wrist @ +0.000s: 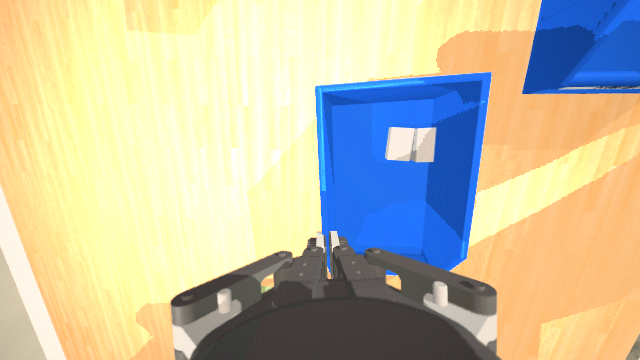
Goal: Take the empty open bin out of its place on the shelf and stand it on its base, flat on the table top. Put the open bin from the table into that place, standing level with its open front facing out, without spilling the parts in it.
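Frame: origin at the arm's base, x ahead, y right, z down, level; metres.
Seen in the pictures: gripper, fingertip midpoint: (327,242).
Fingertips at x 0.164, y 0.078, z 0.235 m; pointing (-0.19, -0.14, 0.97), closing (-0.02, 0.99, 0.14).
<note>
Offsets run from my fingertips to a thing's top centre. "spot": to the spot under its first point. Level surfaces: height alone.
A blue open bin @[spot: dy +0.051, dx +0.015, dz +0.061 m] (380,200) is at the middle right of the wrist view, its open side facing the camera. Two pale blocks @[dy +0.067, dx +0.074, dz +0.046 m] (400,144) @[dy +0.087, dx +0.072, dz +0.041 m] (425,145) lie side by side in it, near its far end. My gripper (327,242) is shut on this bin's left side wall near the close end, with one fingertip outside the wall and one inside. Whether the bin touches the table top is hard to tell. A second blue open bin @[spot: dy +0.174, dx +0.130, dz +0.038 m] (555,60) is cut off at the top right corner; no parts show in its visible portion. The shelf does not show.
The wooden table top @[dz +0.064 m] (175,150) lies under and around the bins. The second bin is to the right of and beyond the held one, with a gap between them. A pale table edge (30,295) runs along the lower left, with a grey surface beyond it.
</note>
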